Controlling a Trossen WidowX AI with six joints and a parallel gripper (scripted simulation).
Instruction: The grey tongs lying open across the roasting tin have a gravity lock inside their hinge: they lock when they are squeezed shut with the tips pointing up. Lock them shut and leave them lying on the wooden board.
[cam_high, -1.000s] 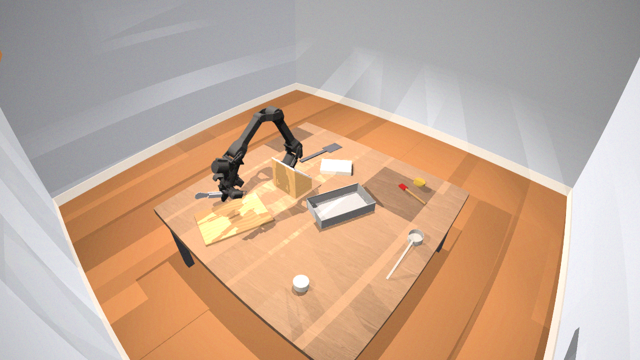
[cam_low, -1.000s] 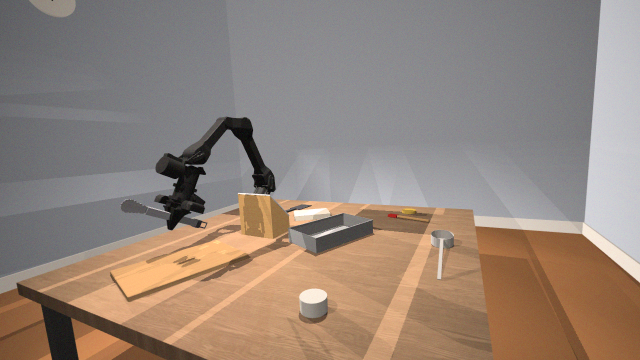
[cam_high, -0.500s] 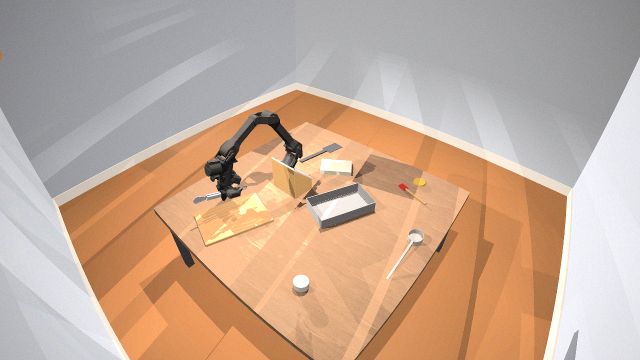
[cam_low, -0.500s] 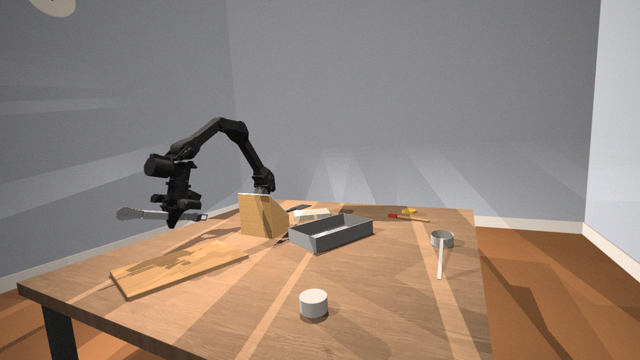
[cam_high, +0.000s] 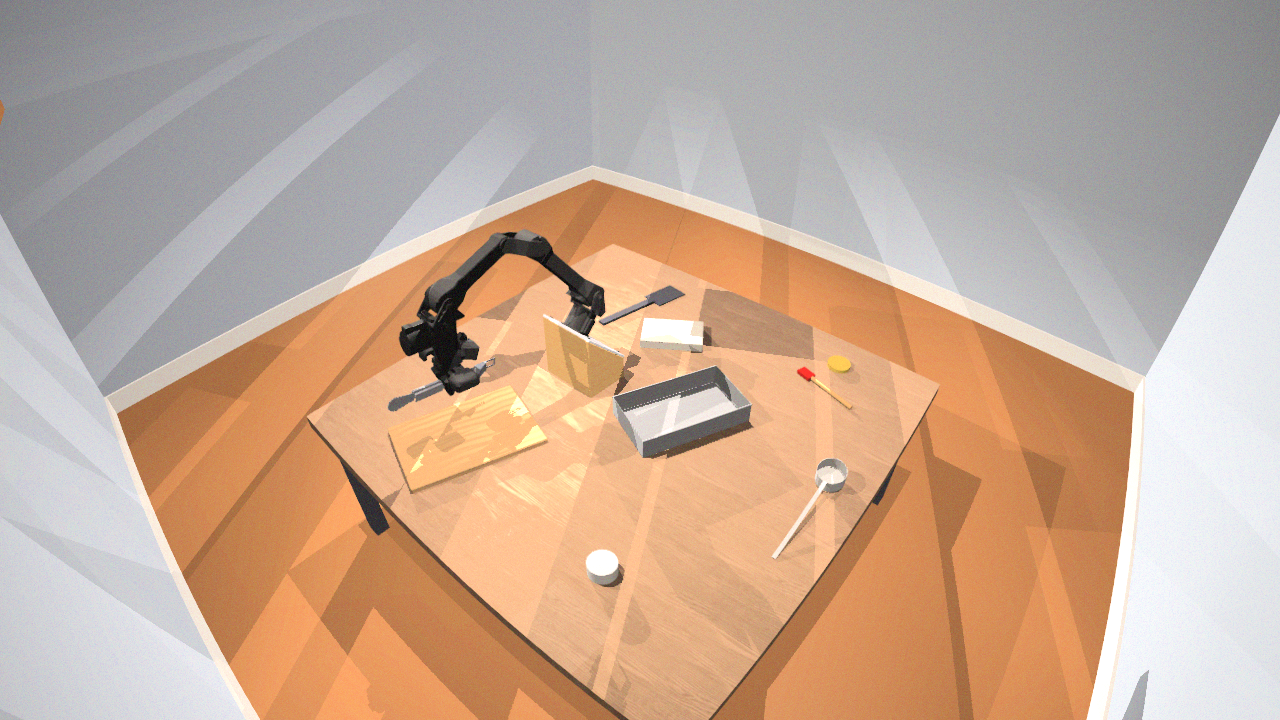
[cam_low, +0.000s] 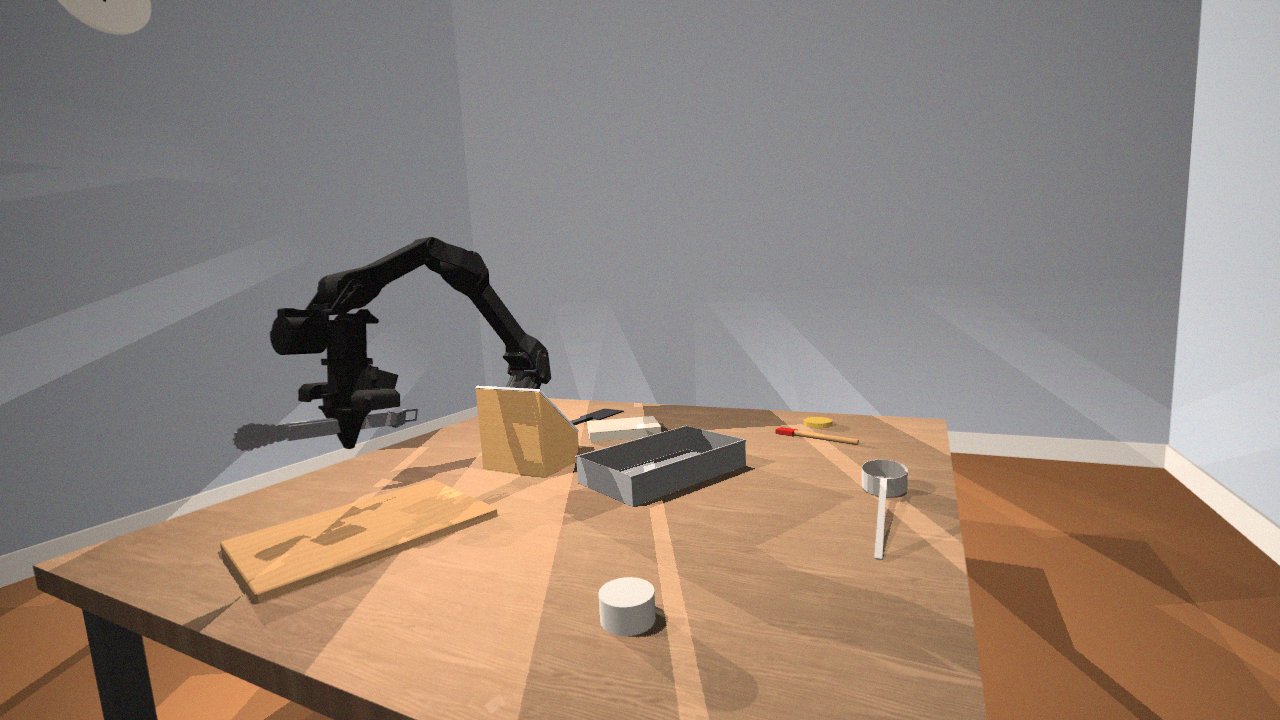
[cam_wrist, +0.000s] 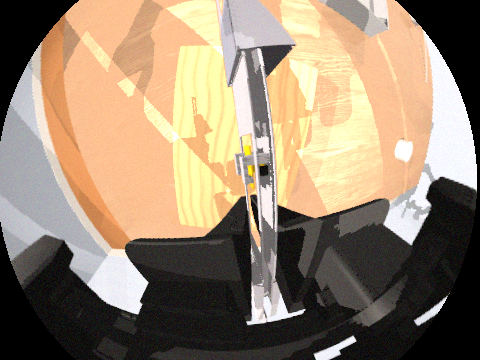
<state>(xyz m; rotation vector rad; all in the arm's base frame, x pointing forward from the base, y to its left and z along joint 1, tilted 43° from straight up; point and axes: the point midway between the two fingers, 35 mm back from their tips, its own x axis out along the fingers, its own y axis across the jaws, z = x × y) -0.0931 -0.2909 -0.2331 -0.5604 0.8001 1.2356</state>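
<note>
My gripper tip is now 1 cm to the right of the wooden board and 14 cm above it. Round my gripper tip: grey roasting tin: 42 cm ahead, 37 cm to the left, 12 cm below; then white block: 23 cm ahead, 66 cm to the left, 14 cm below; then dark spatula: 6 cm ahead, 78 cm to the left, 14 cm below.
</note>
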